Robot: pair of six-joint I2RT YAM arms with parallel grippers.
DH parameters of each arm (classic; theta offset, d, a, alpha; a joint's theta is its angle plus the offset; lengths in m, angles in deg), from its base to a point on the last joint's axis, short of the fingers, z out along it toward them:
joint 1: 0 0.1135 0.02 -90
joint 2: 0 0 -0.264 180
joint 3: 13.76 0 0.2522 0
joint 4: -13.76 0 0.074 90
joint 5: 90 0 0 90
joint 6: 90 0.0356 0 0
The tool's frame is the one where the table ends.
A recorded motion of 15 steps. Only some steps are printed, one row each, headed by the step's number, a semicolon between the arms.
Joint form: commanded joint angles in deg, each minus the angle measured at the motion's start. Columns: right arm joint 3, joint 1, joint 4, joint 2, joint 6, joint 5; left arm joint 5, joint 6, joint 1, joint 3, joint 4, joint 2.
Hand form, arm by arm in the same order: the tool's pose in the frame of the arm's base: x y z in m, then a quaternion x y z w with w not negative. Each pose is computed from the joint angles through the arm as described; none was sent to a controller.
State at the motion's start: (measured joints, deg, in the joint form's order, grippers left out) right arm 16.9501 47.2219 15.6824 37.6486 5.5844 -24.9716; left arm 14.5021 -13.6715 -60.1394 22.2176 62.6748 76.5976
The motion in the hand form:
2: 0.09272 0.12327 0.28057 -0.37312 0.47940 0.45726 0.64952; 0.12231 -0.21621 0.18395 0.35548 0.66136 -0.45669 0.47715
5: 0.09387 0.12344 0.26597 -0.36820 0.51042 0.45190 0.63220; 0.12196 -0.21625 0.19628 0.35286 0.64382 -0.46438 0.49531
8: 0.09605 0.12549 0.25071 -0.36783 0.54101 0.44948 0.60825; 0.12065 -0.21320 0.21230 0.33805 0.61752 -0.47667 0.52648
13: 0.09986 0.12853 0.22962 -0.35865 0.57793 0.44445 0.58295; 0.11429 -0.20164 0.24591 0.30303 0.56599 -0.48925 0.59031
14: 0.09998 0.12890 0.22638 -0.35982 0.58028 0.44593 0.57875; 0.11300 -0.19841 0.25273 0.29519 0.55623 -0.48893 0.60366
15: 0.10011 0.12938 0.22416 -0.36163 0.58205 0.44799 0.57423; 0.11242 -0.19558 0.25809 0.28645 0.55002 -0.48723 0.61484
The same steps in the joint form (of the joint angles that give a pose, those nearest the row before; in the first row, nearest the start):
2: 0.67 0.33 16.84 -4.24 -1.22 0.43; -1.23 -0.08 1.52 -2.91 -13.66 -0.75
5: -1.21 0.32 14.73 -4.57 -0.59 1.71; -1.37 0.29 1.43 -2.12 -13.51 -2.74
8: -2.88 0.32 13.27 -3.62 0.19 2.10; -2.40 0.10 1.39 -1.88 -11.32 -5.41
13: -5.51 0.33 14.18 -0.95 1.61 3.44; -5.97 0.65 0.99 -1.42 -9.07 -12.42
14: -6.01 0.33 14.69 -0.51 1.78 3.16; -6.86 0.99 0.99 -1.27 -8.98 -14.00
15: -6.29 0.33 14.97 -0.10 1.95 2.75; -7.84 1.20 1.08 -1.11 -8.97 -15.23

